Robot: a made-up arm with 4 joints. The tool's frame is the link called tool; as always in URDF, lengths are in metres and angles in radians.
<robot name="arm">
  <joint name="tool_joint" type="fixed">
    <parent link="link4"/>
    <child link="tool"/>
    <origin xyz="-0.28 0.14 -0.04" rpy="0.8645 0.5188 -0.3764"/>
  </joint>
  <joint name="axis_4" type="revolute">
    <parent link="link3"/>
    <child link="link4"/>
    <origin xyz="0.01 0.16 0.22" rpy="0 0 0"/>
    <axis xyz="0 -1 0"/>
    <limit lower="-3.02" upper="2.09"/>
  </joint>
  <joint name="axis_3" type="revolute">
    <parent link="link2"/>
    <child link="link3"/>
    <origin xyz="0.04 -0.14 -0.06" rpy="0 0 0"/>
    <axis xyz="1 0 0"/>
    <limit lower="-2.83" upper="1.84"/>
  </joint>
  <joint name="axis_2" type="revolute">
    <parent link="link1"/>
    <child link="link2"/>
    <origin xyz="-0.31 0.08 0.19" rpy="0 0 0"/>
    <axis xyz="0 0 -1"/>
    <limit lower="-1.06" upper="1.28"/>
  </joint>
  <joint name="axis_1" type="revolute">
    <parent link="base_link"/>
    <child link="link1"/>
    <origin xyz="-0.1 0.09 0.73" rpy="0 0 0"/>
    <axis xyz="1 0 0"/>
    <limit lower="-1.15" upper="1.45"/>
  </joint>
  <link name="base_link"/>
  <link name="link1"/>
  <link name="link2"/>
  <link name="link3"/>
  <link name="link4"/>
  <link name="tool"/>
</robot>
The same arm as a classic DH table. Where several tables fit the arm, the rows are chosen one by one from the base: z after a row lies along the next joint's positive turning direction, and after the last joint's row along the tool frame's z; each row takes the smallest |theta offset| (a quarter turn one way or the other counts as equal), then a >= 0, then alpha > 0; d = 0 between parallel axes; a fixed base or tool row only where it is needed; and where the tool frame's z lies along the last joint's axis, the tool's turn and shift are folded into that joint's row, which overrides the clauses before.
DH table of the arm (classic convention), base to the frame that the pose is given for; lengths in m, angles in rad. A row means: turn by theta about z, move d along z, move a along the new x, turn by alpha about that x. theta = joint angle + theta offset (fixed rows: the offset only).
base (fixed): d 0.7300  theta offset 1.5708  a 0.0900  alpha 1.5708
axis_1: d -0.4100  theta offset 0.0000  a 0.0800  alpha 1.5708
axis_2: d -0.1300  theta offset 0.0000  a -0.1400  alpha -1.5708
axis_3: d 0.0500  theta offset 1.5708  a 0.2200  alpha -1.5708
axis_4: d -0.2272  theta offset 1.5360  a 0.2784  alpha 0.5992
tool (fixed): d -0.0882  theta offset 2.5399  a 0.0000  alpha 0.0000
Joint limits (rad, base to tool): -1.1500..1.4500 -1.0600..1.2800 -2.8300..1.8400 -3.0200..2.0900

